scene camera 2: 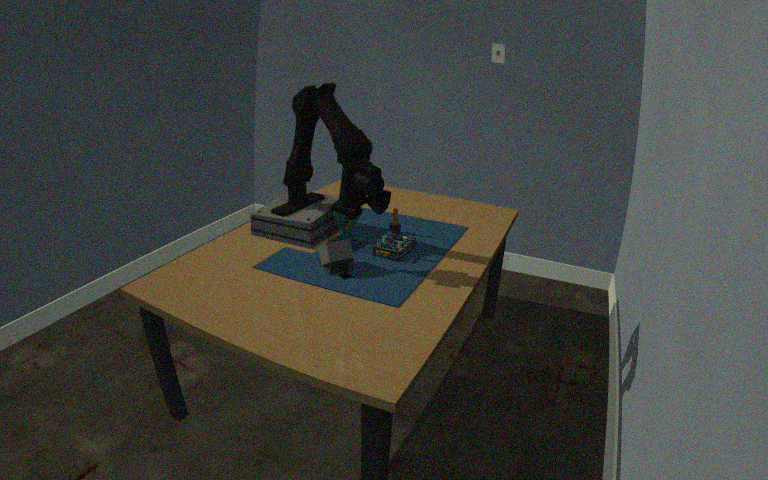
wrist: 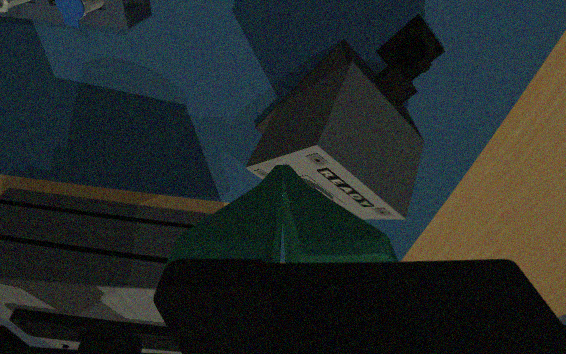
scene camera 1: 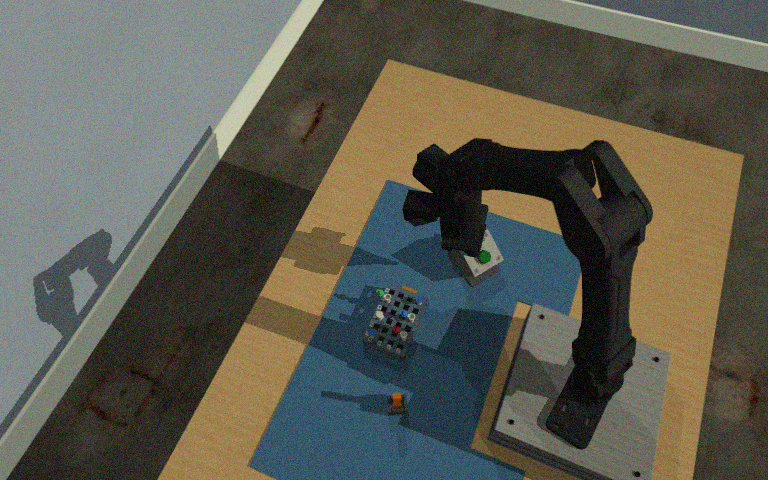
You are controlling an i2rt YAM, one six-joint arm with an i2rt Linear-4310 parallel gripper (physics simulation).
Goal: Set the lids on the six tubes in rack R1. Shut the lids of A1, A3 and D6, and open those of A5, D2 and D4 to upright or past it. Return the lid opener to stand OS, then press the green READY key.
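Observation:
My gripper (scene camera 2: 344, 234) (wrist: 282, 176) is shut and empty, green fingertips together, pointing down at the READY box (scene camera 1: 474, 272) (scene camera 2: 336, 250) (wrist: 372, 135). In the wrist view the tips cover the button; whether they touch it I cannot tell. The green READY key (scene camera 1: 484, 256) shows beside the gripper's dark body in scene camera 1. Rack R1 (scene camera 1: 386, 354) (wrist: 131, 14) holds small tubes with coloured lids, among them a red lid (scene camera 1: 396, 328) and a blue lid (wrist: 71, 11); their angles are too small to tell. The orange-handled lid opener (scene camera 1: 396, 400) (scene camera 2: 395, 215) stands upright in its stand.
The blue mat (scene camera 1: 317, 430) (scene camera 2: 294, 264) lies on the wooden table (scene camera 1: 509, 107) (scene camera 2: 271, 316). The arm's grey base plate (scene camera 1: 634, 390) (scene camera 2: 277, 229) is beside the mat. The rack lies between the READY box and the lid opener. A dark part sticks out behind the box.

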